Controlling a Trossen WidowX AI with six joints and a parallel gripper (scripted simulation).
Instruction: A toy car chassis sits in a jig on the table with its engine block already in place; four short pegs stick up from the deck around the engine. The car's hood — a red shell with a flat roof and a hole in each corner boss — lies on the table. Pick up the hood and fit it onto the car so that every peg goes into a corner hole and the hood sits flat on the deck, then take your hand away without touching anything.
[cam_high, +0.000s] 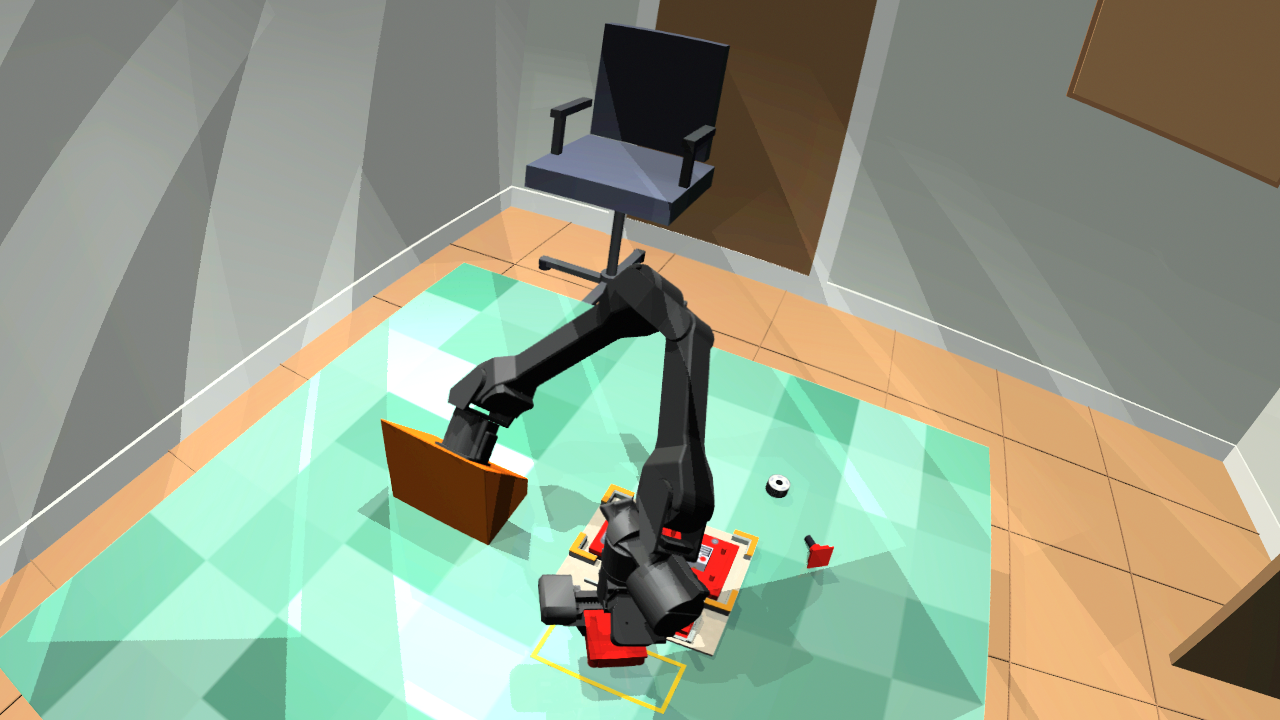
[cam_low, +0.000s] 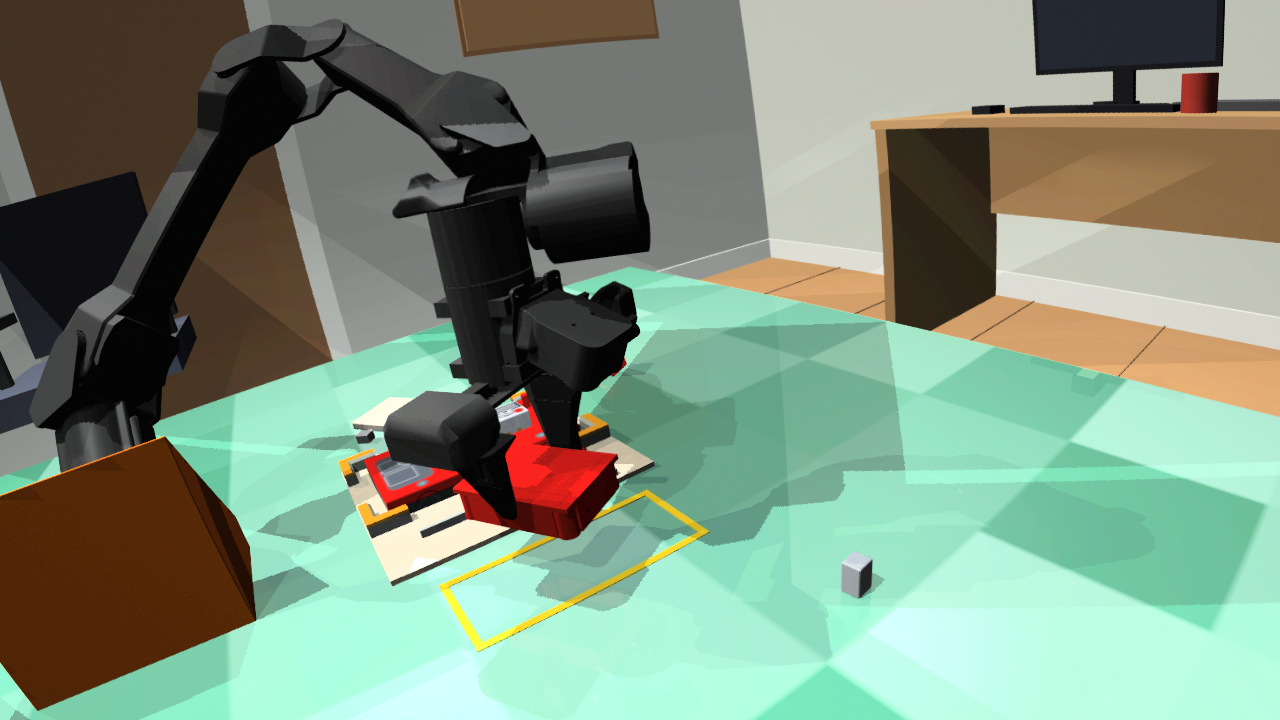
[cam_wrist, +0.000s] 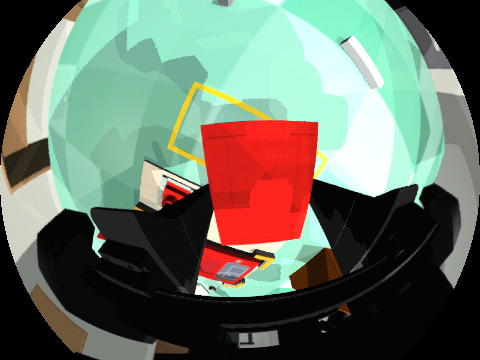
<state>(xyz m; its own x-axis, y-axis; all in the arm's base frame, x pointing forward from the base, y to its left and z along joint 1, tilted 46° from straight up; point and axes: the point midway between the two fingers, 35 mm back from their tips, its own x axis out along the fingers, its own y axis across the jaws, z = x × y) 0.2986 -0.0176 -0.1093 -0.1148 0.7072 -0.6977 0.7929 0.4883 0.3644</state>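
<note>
Right now my gripper tip is 20 mm short of the grey engine block, 210 mm to the right of it and 40 mm above it. The rest, counted from my gripper tip: thin white bar 40 mm behind, 210 mm to the right, 50 mm below; white plate 80 mm behind, 390 mm to the left, 60 mm below; red hood 10 mm above.
</note>
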